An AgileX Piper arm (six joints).
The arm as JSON. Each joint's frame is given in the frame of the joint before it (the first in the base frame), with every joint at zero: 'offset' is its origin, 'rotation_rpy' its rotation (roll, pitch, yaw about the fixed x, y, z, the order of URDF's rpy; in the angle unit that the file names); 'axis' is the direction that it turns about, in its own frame. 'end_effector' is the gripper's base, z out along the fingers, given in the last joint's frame.
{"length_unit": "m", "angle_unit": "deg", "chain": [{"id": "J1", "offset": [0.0, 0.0, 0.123], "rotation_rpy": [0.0, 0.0, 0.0], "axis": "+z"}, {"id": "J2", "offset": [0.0, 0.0, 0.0], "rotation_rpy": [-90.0, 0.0, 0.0], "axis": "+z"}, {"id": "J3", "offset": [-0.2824, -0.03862, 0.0], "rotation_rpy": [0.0, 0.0, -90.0], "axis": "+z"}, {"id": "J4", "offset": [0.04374, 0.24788, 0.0], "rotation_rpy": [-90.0, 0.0, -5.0], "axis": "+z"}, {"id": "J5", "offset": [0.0, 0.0, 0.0], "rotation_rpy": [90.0, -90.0, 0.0], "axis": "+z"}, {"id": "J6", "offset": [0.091, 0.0, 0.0], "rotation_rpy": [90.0, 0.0, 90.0], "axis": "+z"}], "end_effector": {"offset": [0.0, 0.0, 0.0], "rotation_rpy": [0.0, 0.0, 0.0]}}
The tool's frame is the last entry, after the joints.
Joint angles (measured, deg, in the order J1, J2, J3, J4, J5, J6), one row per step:
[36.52 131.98 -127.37 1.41 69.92 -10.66]
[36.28 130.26 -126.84 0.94 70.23 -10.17]
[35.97 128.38 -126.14 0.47 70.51 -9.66]
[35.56 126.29 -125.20 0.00 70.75 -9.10]
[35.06 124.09 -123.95 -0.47 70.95 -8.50]
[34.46 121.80 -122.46 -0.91 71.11 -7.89]
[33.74 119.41 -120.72 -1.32 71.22 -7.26]
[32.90 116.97 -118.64 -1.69 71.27 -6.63]
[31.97 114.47 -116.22 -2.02 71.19 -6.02]
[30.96 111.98 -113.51 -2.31 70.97 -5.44]
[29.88 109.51 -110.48 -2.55 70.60 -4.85]
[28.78 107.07 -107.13 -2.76 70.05 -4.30]
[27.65 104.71 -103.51 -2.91 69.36 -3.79]
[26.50 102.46 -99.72 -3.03 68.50 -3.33]
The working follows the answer.
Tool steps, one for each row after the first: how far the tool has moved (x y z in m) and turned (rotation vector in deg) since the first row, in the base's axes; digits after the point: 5 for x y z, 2 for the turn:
[-0.00226 -0.00512 0.01213 0.28 -0.88 -0.70]
[-0.00486 -0.01119 0.02465 0.58 -1.76 -1.50]
[-0.00788 -0.01852 0.03757 0.90 -2.65 -2.45]
[-0.01126 -0.02690 0.04963 1.14 -3.40 -3.54]
[-0.01492 -0.03625 0.06094 1.34 -4.04 -4.74]
[-0.01886 -0.04667 0.07150 1.50 -4.59 -6.07]
[-0.02304 -0.05803 0.08041 1.56 -4.93 -7.52]
[-0.02757 -0.07002 0.08774 1.55 -5.13 -9.04]
[-0.03231 -0.08236 0.09319 1.46 -5.20 -10.59]
[-0.03729 -0.09492 0.09653 1.30 -5.07 -12.21]
[-0.04266 -0.10734 0.09771 1.05 -4.81 -13.80]
[-0.04829 -0.11957 0.09659 0.72 -4.34 -15.37]
[-0.05405 -0.13148 0.09354 0.34 -3.77 -16.89]

Tool pose at each row, in the base's axes (x y z in m, rotation vector in deg; rounded; the steps above come from the unrounded poses):
[0.40059 0.29925 0.24555 -63.78 146.90 8.39]
[0.39833 0.29413 0.25768 -62.59 146.40 8.06]
[0.39572 0.28806 0.27019 -61.28 145.92 7.72]
[0.39271 0.28073 0.28312 -59.76 145.49 7.38]
[0.38933 0.27236 0.29517 -58.13 145.27 6.98]
[0.38566 0.26300 0.30649 -56.40 145.20 6.56]
[0.38173 0.25258 0.31705 -54.52 145.26 6.14]
[0.37755 0.24122 0.32595 -52.57 145.58 5.66]
[0.37301 0.22923 0.33329 -50.58 146.05 5.16]
[0.36828 0.21689 0.33874 -48.59 146.66 4.64]
[0.36330 0.20433 0.34208 -46.54 147.46 4.12]
[0.35793 0.19191 0.34325 -44.58 148.39 3.58]
[0.35229 0.17969 0.34214 -42.69 149.49 3.05]
[0.34654 0.16778 0.33909 -40.86 150.66 2.52]

